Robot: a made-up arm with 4 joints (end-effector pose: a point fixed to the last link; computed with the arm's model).
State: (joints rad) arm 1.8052 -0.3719 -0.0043 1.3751
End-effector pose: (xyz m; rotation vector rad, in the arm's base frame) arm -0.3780 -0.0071 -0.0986 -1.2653 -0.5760 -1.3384
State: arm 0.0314 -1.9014 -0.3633 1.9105
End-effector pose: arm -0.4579 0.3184 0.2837 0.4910 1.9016 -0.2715
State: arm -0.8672 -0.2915 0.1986 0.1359
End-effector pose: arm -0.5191 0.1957 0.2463 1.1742 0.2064 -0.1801
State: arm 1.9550 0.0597 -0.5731 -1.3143
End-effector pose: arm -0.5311 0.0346 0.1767 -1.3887 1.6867 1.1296
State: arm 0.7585 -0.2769 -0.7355 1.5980
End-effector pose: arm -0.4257 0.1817 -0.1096 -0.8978 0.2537 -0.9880
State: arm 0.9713 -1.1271 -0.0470 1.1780
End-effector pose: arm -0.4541 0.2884 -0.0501 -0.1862 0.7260 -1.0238
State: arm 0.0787 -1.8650 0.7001 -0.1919
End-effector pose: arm -0.5521 0.2037 0.3287 1.5448 0.8045 -0.1577
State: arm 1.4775 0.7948 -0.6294 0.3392
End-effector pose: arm -0.4900 -0.0326 0.0463 -2.3749 -0.0270 -0.1872
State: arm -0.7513 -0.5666 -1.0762 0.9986
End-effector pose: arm -0.5648 0.2085 0.2554 0.7111 0.4474 0.4598
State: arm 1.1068 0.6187 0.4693 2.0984
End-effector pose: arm -0.3105 0.0634 0.1785 0.0363 -1.4970 -1.8523
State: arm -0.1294 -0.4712 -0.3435 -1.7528
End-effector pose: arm -0.5258 0.0638 -0.0224 0.5418 -0.7026 2.0129
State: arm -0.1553 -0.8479 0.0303 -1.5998
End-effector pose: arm -0.6105 0.1519 0.0183 0.9041 -0.8334 1.4552
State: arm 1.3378 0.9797 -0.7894 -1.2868
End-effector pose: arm -0.5270 0.1070 0.2311 -1.7750 1.7082 0.8965
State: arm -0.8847 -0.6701 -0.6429 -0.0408
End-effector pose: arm -0.6077 0.1180 0.2132 1.2903 -0.1420 0.9434
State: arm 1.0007 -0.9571 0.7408 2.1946
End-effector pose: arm -0.3937 0.0513 -0.0587 0.1693 0.4899 -2.7525
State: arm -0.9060 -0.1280 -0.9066 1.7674
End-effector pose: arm -0.4110 0.2607 0.1966 0.4227 0.8246 -0.5949
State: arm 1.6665 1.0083 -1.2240 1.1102
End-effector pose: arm -0.4402 -0.0588 0.1147 -2.9501 -0.4961 -0.6880
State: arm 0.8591 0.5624 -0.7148 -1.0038
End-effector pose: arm -0.5441 0.0045 0.1584 -1.2480 0.9678 1.2046
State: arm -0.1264 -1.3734 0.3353 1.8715
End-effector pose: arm -0.3997 0.2845 0.1500 0.4777 1.9849 -1.1841
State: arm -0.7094 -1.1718 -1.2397 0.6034
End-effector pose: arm -0.6193 0.0974 0.2679 1.2102 0.0622 1.2193
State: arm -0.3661 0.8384 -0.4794 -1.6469
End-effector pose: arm -0.5127 -0.1006 0.0856 -0.4577 0.0832 1.7650
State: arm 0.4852 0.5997 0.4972 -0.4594
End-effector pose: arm -0.4865 0.0588 -0.0437 -0.9910 -0.5328 0.0490
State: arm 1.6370 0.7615 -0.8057 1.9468
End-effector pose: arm -0.3026 -0.0379 0.0977 -1.9688 -1.6385 -1.1365
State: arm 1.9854 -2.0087 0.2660 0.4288
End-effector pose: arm -0.5064 0.2418 -0.1138 -0.1874 0.6754 -0.9301
